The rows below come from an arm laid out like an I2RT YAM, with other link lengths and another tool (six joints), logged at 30 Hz.
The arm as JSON. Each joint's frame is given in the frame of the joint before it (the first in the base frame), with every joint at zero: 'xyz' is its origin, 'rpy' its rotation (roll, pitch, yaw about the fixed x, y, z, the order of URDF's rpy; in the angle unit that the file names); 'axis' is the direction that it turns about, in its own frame. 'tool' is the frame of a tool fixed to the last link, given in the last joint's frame.
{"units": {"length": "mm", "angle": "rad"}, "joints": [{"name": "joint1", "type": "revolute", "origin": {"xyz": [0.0, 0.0, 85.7], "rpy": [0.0, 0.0, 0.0]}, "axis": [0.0, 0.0, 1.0]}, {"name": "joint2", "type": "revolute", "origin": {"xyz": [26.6, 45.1, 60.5], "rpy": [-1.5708, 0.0, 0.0]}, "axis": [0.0, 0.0, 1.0]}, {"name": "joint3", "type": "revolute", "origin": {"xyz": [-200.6, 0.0, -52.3], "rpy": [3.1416, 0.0, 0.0]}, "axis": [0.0, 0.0, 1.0]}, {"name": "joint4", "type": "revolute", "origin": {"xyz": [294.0, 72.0, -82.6], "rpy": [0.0, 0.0, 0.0]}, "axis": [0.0, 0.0, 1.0]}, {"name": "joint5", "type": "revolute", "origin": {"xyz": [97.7, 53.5, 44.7], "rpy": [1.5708, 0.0, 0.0]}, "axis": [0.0, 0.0, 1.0]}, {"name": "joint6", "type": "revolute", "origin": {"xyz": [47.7, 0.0, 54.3], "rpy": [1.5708, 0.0, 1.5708]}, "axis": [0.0, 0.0, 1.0]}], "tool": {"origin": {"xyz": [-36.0, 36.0, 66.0], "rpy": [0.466, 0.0, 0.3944]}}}
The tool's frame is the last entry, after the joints.
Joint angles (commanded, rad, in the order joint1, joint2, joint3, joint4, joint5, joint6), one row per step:
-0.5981, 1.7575, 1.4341, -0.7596, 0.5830, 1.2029
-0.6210, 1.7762, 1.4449, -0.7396, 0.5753, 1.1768
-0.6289, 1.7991, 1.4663, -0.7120, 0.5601, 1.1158
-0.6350, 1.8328, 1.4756, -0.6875, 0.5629, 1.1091
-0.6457, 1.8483, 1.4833, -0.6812, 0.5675, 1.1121
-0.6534, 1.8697, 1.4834, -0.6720, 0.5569, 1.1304
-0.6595, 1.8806, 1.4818, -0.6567, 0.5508, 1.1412
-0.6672, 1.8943, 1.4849, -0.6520, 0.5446, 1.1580
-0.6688, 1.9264, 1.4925, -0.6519, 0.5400, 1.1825
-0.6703, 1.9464, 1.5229, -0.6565, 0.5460, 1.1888
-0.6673, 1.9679, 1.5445, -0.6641, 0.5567, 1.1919
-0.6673, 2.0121, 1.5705, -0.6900, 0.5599, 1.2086
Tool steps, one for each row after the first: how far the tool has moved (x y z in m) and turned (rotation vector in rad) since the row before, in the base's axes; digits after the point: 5 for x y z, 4 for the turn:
-0.00151, -0.01090, -0.00264, -0.0017, 0.0038, 0.0000
0.00518, -0.00513, -0.00046, -0.0058, 0.0125, 0.0444
0.00256, -0.00597, -0.00914, -0.0022, 0.0059, -0.0026
-0.00148, -0.00637, -0.00318, -0.0022, 0.0015, -0.0152
-0.00022, -0.00343, -0.00870, 0.0149, -0.0083, -0.0159
0.00049, -0.00355, -0.00381, 0.0026, -0.0127, -0.0111
-0.00071, -0.00380, -0.00432, 0.0080, -0.0099, -0.0172
0.00053, -0.00126, -0.01170, 0.0183, 0.0005, -0.0179
0.00340, -0.00474, 0.00265, -0.0078, -0.0054, -0.0091
0.00217, -0.00145, -0.00221, -0.0028, 0.0097, -0.0043
-0.00091, -0.00015, -0.01352, 0.0245, 0.0256, -0.0141

